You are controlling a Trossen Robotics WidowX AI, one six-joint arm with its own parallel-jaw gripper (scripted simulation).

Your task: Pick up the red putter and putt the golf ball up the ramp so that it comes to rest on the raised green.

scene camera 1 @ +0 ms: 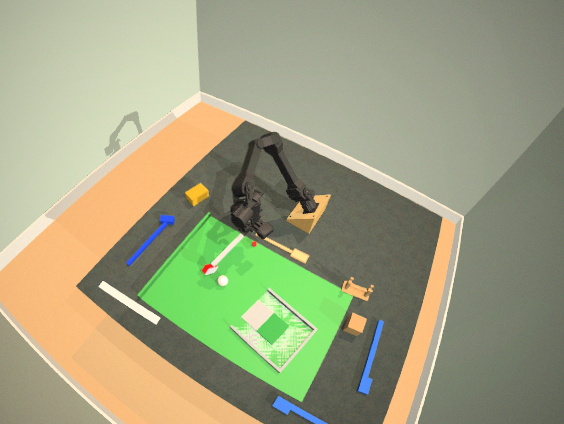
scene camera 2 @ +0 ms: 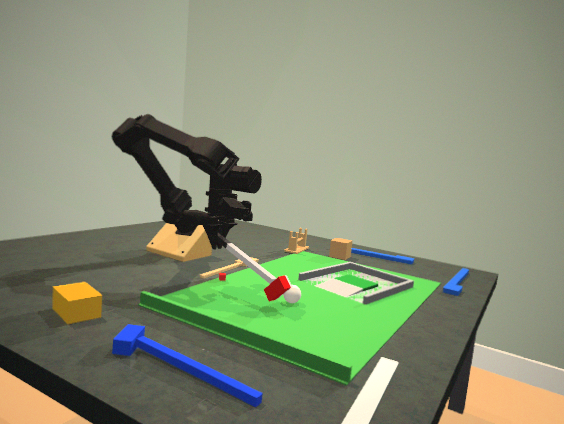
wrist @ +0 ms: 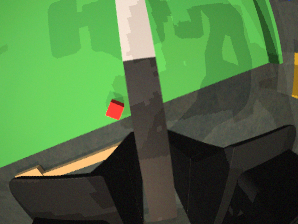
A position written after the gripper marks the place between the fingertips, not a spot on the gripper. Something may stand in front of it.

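Observation:
The gripper holds a red putter. In scene camera 2 are the gripper (scene camera 2: 216, 248), a yellow cube (scene camera 2: 75, 302) and a blue hammer (scene camera 2: 131, 337). The wrist view has the gripper (wrist: 146, 135) too, with a wooden paddle (wrist: 94, 157) and a green mat (wrist: 67, 67), while the blue hammer is out of frame in the wrist view.

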